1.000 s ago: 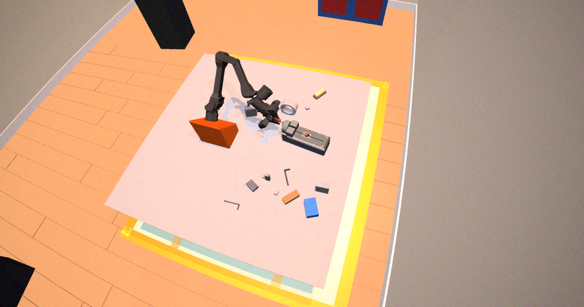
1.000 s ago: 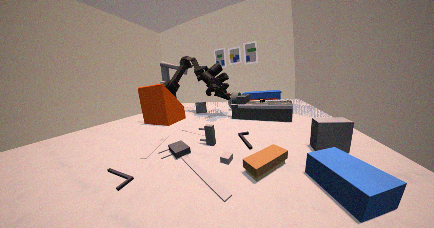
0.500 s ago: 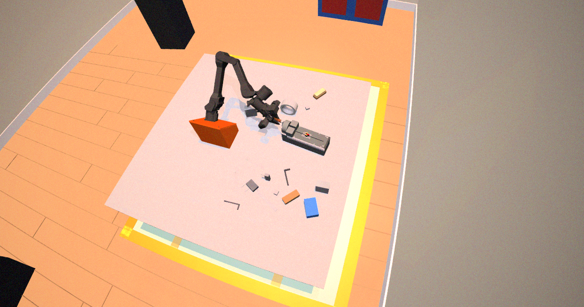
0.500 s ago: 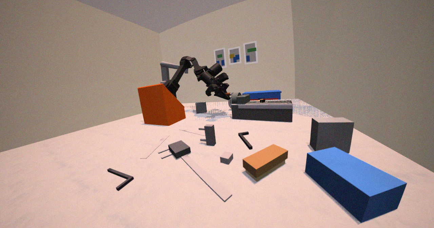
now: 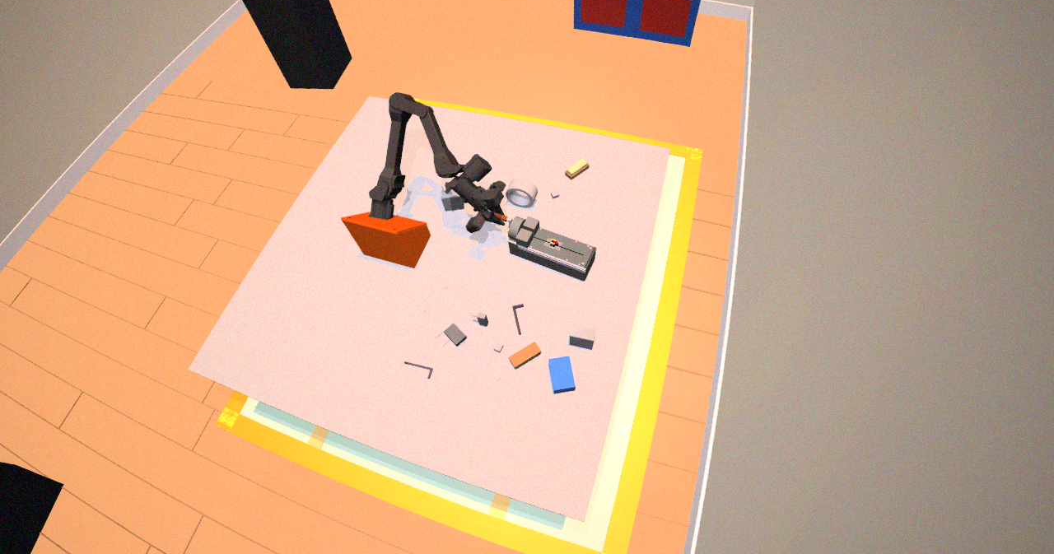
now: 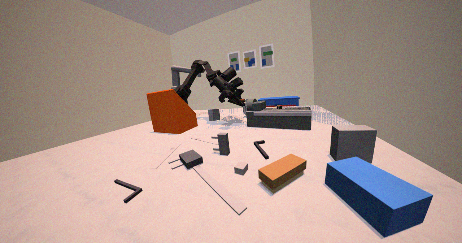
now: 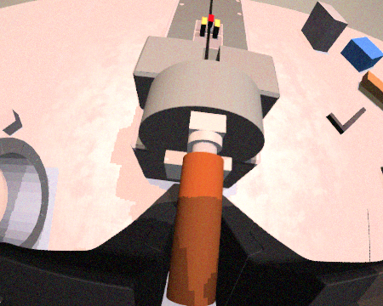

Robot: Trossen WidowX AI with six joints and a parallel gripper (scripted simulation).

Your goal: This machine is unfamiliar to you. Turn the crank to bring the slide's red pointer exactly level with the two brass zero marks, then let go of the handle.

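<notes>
My gripper tip is now 3 cm below the crank handle and 2 cm past it. Round my gripper tip: red pointer: 17 cm ahead, 5 cm to the right, 1 cm below; then blue block: 44 cm to the right, 24 cm ahead, 7 cm below.
</notes>
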